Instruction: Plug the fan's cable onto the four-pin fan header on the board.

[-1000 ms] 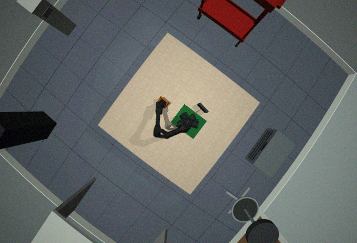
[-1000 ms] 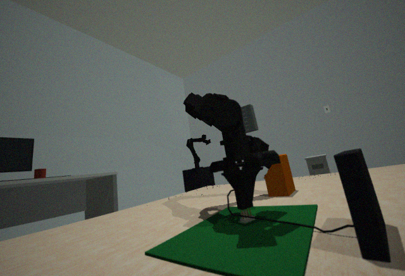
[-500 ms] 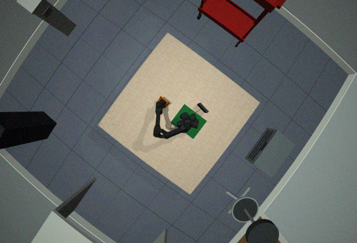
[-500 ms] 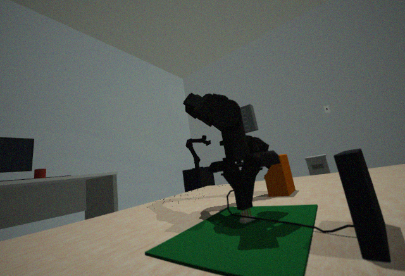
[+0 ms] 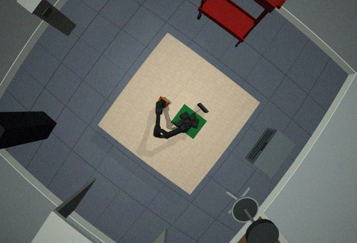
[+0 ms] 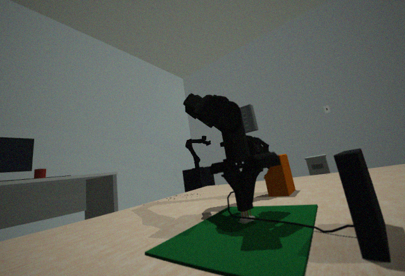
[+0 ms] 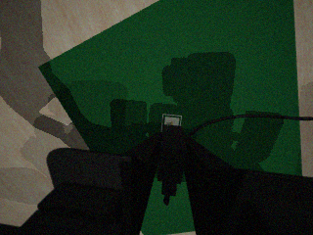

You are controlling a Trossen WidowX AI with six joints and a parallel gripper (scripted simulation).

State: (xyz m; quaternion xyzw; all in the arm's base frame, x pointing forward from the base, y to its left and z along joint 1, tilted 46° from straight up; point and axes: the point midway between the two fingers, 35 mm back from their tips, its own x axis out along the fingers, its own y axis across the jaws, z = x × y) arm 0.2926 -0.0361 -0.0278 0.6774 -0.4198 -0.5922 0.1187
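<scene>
Now: the four-pin fan header 1 cm ahead of my gripper tip and 4 cm below it. Also, from my gripper tip: black fan: 6 cm ahead, 20 cm to the left, 2 cm above; then green board: 4 cm ahead, 5 cm below; then black fan plug: 1 cm ahead, 1 cm above.
</scene>
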